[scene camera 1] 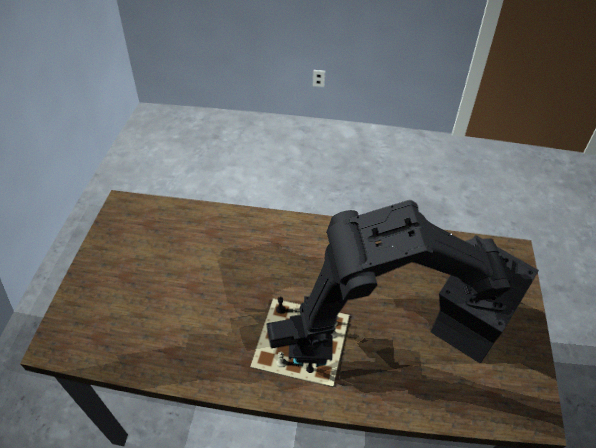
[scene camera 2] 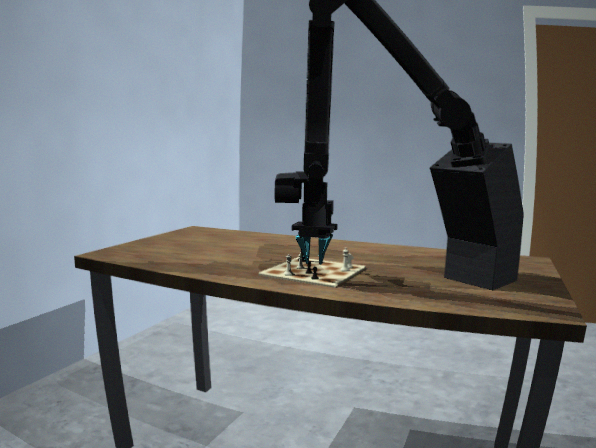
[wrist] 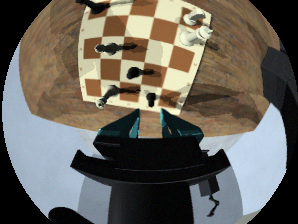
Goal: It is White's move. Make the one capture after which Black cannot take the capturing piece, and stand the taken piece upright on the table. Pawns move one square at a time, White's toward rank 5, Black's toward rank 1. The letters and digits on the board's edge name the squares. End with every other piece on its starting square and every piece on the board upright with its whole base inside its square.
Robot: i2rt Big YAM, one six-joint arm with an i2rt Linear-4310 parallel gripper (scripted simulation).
Note:
The pictures show: the gripper and a chessboard.
The gripper shows as well in scene camera 1 and in the wrist view.

